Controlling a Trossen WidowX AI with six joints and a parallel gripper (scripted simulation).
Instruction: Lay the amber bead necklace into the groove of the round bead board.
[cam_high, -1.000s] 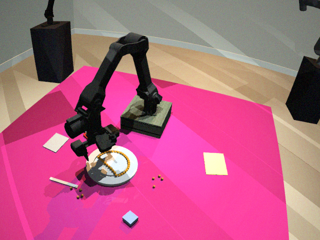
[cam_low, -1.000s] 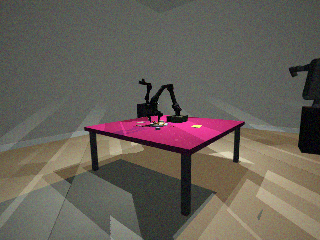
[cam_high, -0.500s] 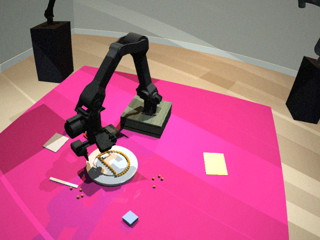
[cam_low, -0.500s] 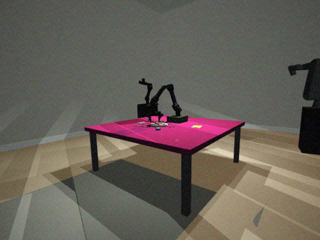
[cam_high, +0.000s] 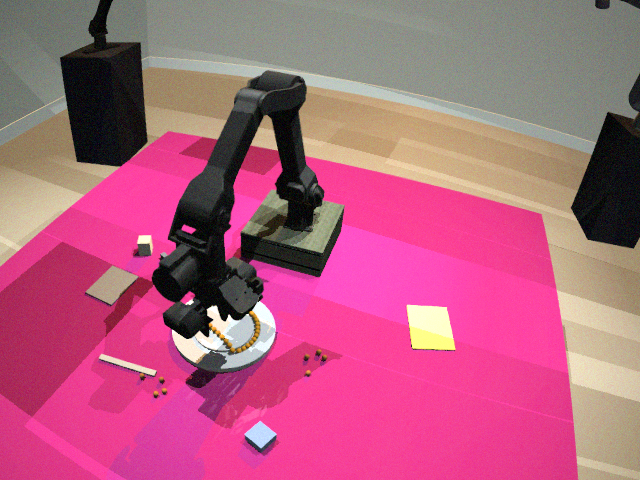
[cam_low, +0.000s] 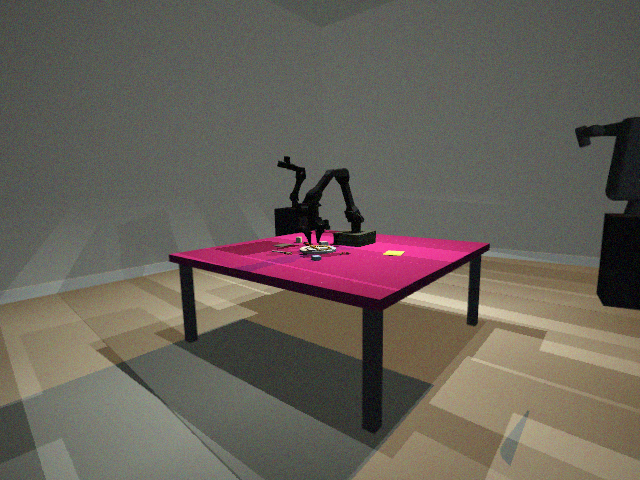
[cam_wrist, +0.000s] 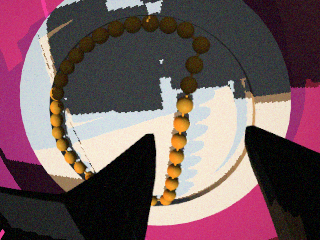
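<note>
Right now the round bead board is 3 cm behind my gripper tip and 3 cm below it. Also, from my gripper tip: white block: 18 cm behind, 5 cm to the right, 3 cm below; then red-handled tool: 16 cm behind, 15 cm to the right, 4 cm below; then white strip: 10 cm ahead, 15 cm to the right, 4 cm below.
</note>
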